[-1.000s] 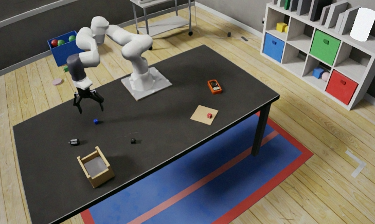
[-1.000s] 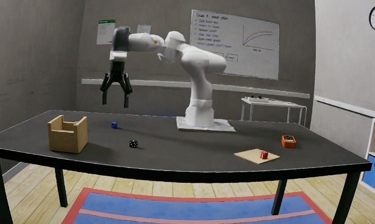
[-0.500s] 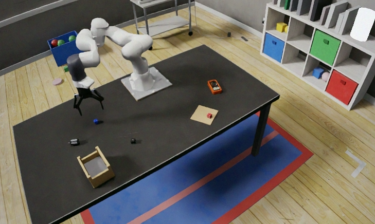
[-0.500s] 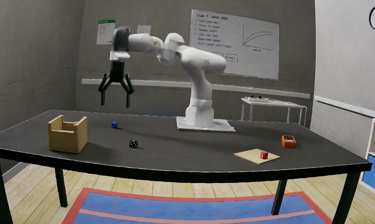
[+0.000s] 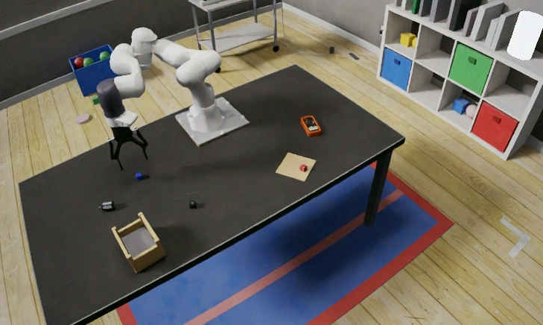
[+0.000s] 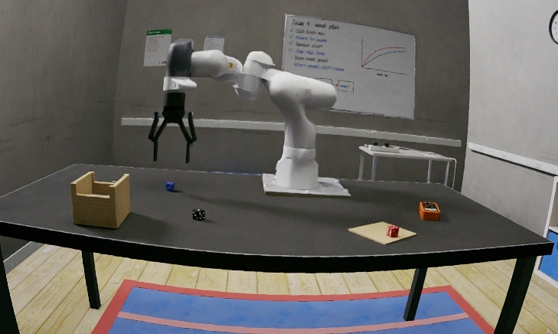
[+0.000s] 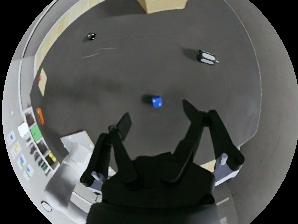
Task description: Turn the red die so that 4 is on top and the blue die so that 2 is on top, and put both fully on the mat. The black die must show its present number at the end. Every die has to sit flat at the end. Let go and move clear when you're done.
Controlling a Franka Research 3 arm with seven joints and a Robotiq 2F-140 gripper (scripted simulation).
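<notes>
The blue die is 110 mm below my hand. Also, from my hand: dark object 90 mm ahead, 190 mm to the right, 100 mm below; then black die 300 mm ahead, 150 mm to the left, 110 mm below; then wooden box 390 mm ahead, 120 mm to the right, 70 mm below.
</notes>
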